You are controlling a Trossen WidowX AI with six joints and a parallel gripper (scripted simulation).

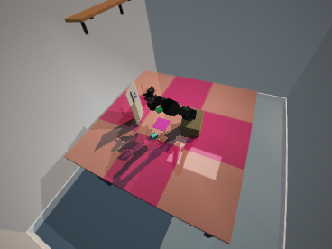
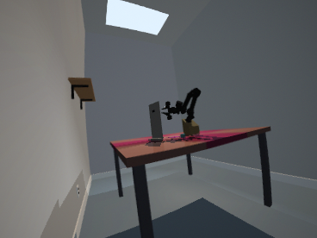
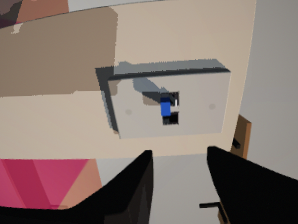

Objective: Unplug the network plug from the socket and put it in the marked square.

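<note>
Now: the grey network plug 7 cm ahead of my gripper tip and 1 cm to the left of it. From my gripper tip the other things lie so: pale panel: 11 cm below, 9 cm ahead.
</note>
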